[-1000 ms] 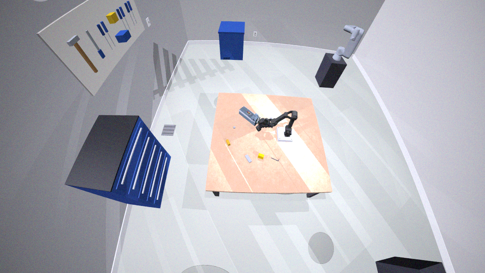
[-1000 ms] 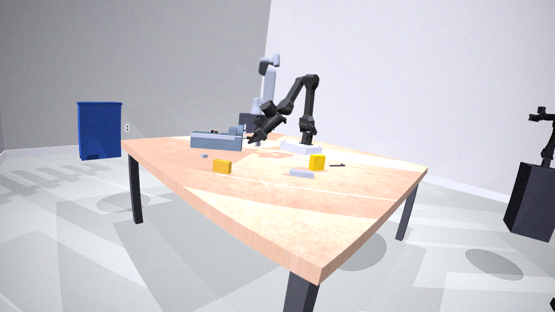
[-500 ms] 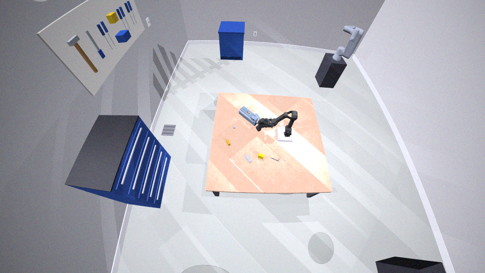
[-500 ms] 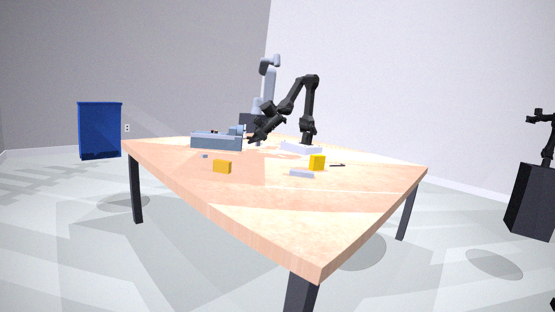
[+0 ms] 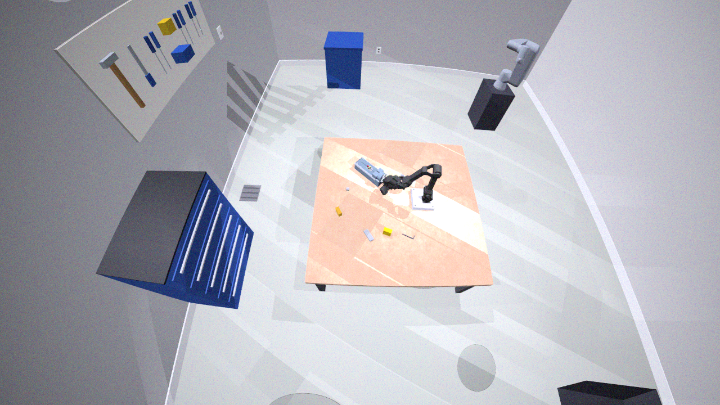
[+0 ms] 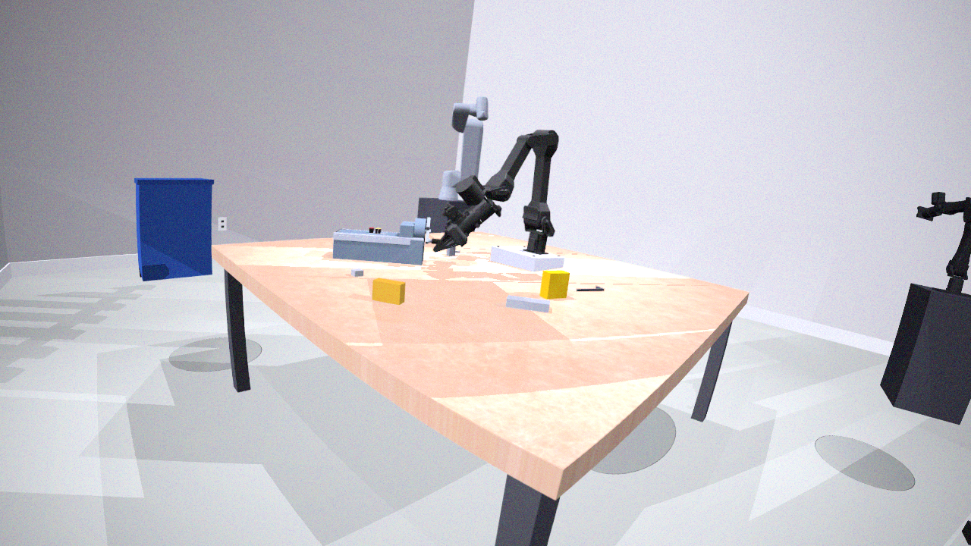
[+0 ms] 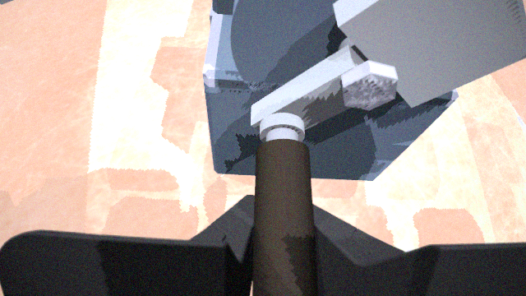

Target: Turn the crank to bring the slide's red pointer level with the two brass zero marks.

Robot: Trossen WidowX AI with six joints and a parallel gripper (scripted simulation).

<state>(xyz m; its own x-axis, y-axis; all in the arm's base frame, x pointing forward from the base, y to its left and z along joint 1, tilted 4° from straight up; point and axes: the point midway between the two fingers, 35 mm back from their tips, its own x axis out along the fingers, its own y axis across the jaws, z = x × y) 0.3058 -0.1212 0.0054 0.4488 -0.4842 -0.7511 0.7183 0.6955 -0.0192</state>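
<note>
Right now the crank is 4 cm above my gripper tip, 1 cm to the right of it and 1 cm behind it. From my gripper tip the other things lie so: red pointer (15 cm to the right, 12 cm ahead, 4 cm above); then grey cube (28 cm ahead, 3 cm below, 2 cm to the left); then dark brown handle (3 cm above, 1 cm to the left, 1 cm behind).
</note>
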